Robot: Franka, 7 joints.
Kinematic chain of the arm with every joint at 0, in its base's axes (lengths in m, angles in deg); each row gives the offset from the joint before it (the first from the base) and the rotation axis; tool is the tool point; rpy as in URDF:
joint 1: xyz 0 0 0.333 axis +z
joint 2: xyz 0 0 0 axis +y
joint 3: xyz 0 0 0.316 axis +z
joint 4: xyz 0.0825 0 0 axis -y
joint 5: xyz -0.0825 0 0.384 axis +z
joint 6: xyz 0 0 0 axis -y
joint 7: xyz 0.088 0 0 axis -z
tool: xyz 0 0 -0.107 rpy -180 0 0
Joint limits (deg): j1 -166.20..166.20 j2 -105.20..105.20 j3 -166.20..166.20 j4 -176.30..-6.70 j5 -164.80..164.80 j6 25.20..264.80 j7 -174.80..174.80
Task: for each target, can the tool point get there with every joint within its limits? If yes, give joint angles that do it. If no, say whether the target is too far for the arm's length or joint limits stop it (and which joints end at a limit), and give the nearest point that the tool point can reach.
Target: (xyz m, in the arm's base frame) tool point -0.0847 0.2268 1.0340
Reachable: yes | joints 134.44 -2.66 -51.67 -33.06 -92.40 225.48 -34.06
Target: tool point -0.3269 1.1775 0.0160
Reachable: no: too far | nearest point -0.2221 0.8001 0.1176 | short by 0.405 m
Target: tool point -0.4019 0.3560 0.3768
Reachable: yes | joints 36.04 0.12 103.36 -130.72 49.31 145.27 40.96
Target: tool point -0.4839 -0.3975 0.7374
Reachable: yes | joints -93.47 79.25 -132.10 -86.80 -46.19 186.50 97.26
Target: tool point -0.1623 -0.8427 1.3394
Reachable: no: too far | nearest point -0.1053 -0.5466 0.9858 | short by 0.465 m
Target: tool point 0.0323 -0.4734 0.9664
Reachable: yes | joints 86.41 -65.91 2.44 -41.04 129.76 187.84 111.28
